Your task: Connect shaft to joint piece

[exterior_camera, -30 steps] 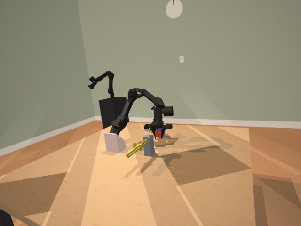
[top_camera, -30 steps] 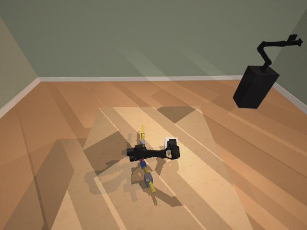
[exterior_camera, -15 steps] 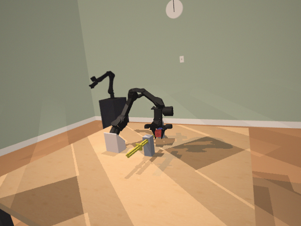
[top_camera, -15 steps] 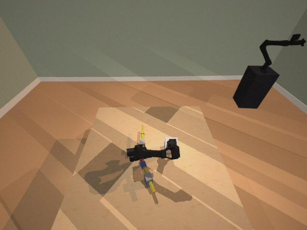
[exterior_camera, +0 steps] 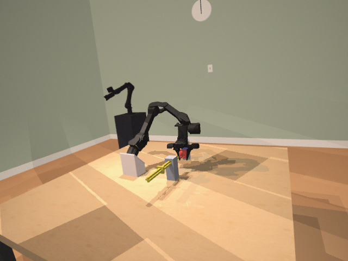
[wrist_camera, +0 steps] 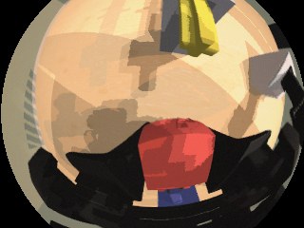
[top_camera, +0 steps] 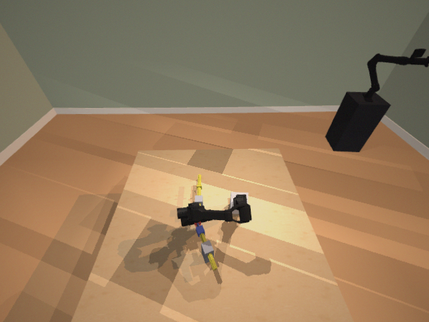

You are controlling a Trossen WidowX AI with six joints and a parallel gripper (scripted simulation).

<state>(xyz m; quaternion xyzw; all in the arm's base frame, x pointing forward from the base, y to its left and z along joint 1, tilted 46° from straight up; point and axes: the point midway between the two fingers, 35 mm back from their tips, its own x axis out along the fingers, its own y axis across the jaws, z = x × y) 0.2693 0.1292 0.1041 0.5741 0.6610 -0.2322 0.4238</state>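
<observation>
The red square joint piece lies 10 mm to the left of my gripper tip and 40 mm above it.
</observation>
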